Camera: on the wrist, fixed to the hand. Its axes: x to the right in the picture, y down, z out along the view.
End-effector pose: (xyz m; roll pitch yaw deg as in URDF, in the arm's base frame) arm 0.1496 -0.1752 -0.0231 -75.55 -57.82 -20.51
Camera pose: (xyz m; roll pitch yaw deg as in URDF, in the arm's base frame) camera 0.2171 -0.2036 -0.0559 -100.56 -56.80 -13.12
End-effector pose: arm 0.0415 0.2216 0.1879 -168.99 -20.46 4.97
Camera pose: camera 0.0561 0.1434 0.1991 172.56 -16.48 3.89
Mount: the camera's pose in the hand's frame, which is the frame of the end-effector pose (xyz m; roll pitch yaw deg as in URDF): 0.0112 0.0762 -0.0227 -18.85 -3.71 1.78
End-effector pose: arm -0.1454 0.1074 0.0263 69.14 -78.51 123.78
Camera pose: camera -0.1524 0.0310 0.0498 68.56 -81.04 105.28
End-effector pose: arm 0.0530 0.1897 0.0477 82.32 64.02 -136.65
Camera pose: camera 0.0245 0.1178 0.0694 57.09 61.57 -143.89
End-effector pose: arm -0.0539 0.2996 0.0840 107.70 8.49 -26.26
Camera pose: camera -0.0341 0.2881 0.1610 88.32 7.90 -30.37
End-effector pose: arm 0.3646 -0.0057 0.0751 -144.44 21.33 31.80
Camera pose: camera 0.4051 -0.0691 0.0469 -162.92 25.38 32.59
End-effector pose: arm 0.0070 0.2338 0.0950 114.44 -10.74 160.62
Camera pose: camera 0.0141 0.2428 0.1745 96.43 -10.79 156.43
